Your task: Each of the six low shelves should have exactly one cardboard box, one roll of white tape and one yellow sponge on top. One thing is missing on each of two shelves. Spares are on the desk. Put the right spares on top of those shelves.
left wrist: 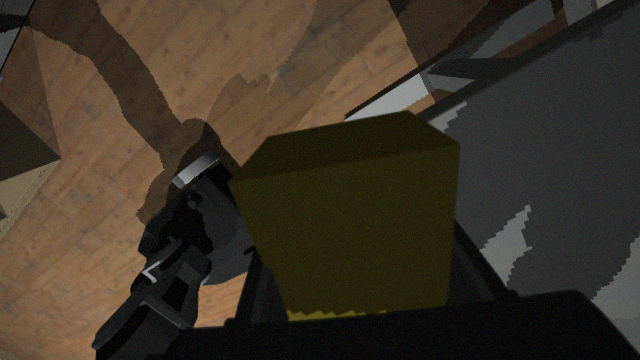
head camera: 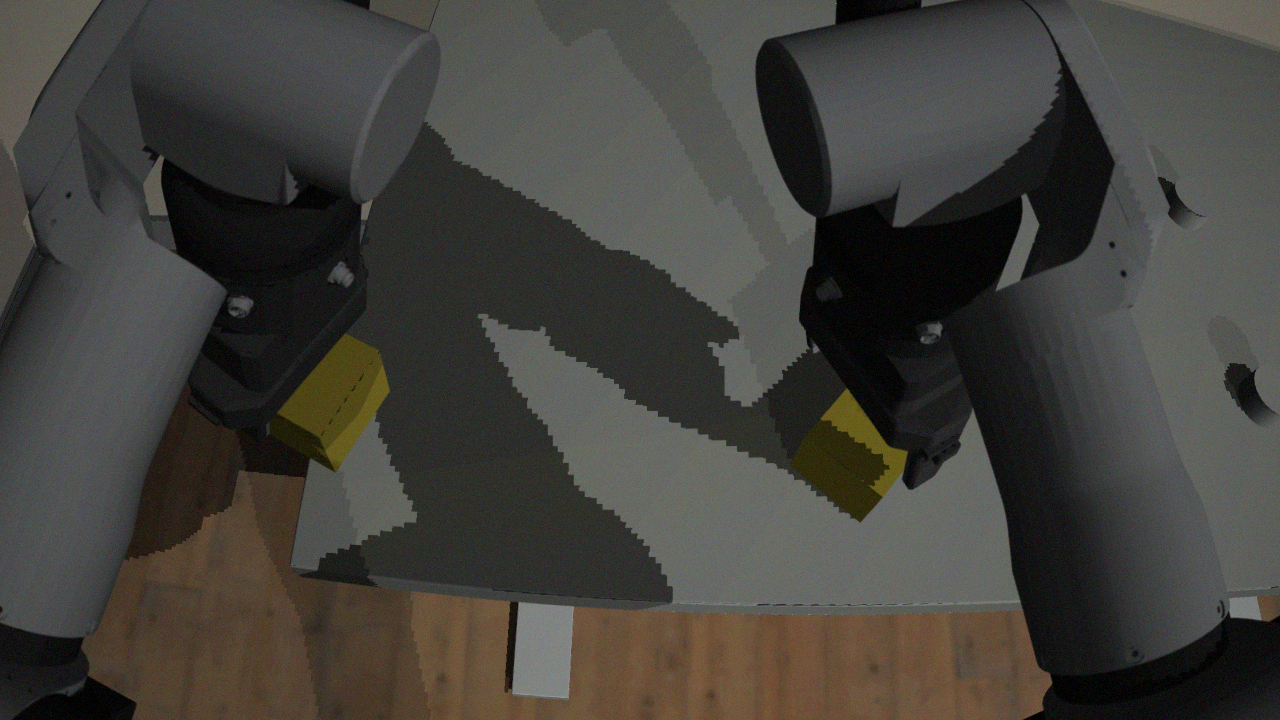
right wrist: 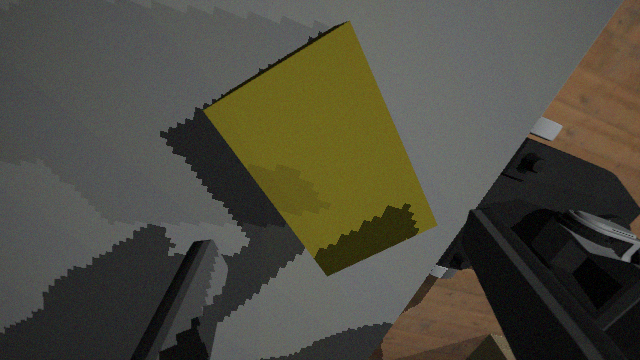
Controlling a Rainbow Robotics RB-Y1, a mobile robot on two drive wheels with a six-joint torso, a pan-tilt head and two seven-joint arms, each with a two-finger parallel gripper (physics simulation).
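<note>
My left gripper (head camera: 313,394) (left wrist: 348,208) is shut on a yellow sponge (head camera: 353,385) (left wrist: 350,215), held above the left end of the grey desk (head camera: 716,537) (left wrist: 565,115) (right wrist: 450,60). A second yellow sponge (head camera: 845,461) (right wrist: 320,125) lies on the desk near its front edge. My right gripper (head camera: 863,411) (right wrist: 339,240) is open above that sponge, one finger toward each side in the right wrist view, with nothing between the fingers. In the head view it partly covers the sponge. Two white tape rolls (head camera: 1187,213) (head camera: 1257,407) at the right blend into the desk. Cardboard boxes do not show.
A desk foot (head camera: 542,649) stands on the wooden floor (head camera: 760,662) (left wrist: 100,200) below the front edge. A beige corner (left wrist: 25,185) (right wrist: 492,347) shows at the borders of both wrist views; I cannot tell if it is a shelf. Arm shadows cross the desk.
</note>
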